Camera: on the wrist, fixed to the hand. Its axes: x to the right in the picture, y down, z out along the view.
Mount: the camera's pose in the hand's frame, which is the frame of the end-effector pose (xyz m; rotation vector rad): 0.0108 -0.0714 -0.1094 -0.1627 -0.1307 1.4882
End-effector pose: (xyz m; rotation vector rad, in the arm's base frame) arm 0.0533 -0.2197 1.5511 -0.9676 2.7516 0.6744
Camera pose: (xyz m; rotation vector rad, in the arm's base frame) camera 0.0905 -0.3253 1.6192 -1.1814 -2.6121 -0.9071
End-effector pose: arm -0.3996 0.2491 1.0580 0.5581 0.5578 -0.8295
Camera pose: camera -0.4766 0.2753 0.9552 0.5887 -0.0135 0.5874
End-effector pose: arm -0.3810 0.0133 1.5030 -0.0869 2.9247 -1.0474
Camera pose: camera -0.3944 0.0268 1.6327 1.5827 1.9447 -0.4356
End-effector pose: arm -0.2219 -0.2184 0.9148 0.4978 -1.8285 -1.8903
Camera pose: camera -0.1756 -0.3145 0.8387 -0.8669 -1.3200 -0.9393
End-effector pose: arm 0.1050 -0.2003 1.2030 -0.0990 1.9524 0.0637
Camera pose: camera 0.0071 -0.2818 1.2341 1.2175 1.4884 1.1473
